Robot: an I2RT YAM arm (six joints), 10 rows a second.
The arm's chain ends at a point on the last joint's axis. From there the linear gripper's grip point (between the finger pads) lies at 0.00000 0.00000 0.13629 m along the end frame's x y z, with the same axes.
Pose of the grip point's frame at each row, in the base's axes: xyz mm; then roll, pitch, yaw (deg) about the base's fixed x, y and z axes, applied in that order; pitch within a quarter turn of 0, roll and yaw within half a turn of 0:
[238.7 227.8 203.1 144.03 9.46 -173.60]
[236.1 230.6 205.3 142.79 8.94 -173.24]
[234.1 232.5 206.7 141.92 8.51 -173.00]
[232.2 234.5 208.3 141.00 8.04 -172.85]
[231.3 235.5 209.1 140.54 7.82 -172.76]
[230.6 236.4 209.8 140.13 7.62 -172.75]
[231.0 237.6 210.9 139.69 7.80 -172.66]
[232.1 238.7 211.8 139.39 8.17 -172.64]
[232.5 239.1 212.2 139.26 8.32 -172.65]
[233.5 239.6 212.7 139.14 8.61 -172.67]
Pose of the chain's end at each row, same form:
[229.6 146.2 311.9 144.03 9.46 -173.60]
[229.1 146.8 312.5 142.79 8.94 -173.24]
[228.6 147.1 312.8 141.92 8.51 -173.00]
[228.2 147.6 313.2 141.00 8.04 -172.85]
[228.0 147.8 313.3 140.54 7.82 -172.76]
[227.9 148.0 313.5 140.13 7.62 -172.75]
[228.3 148.4 313.9 139.69 7.80 -172.66]
[228.9 148.8 314.2 139.39 8.17 -172.64]
[229.1 149.0 314.4 139.26 8.32 -172.65]
[229.6 149.2 314.6 139.14 8.61 -172.67]

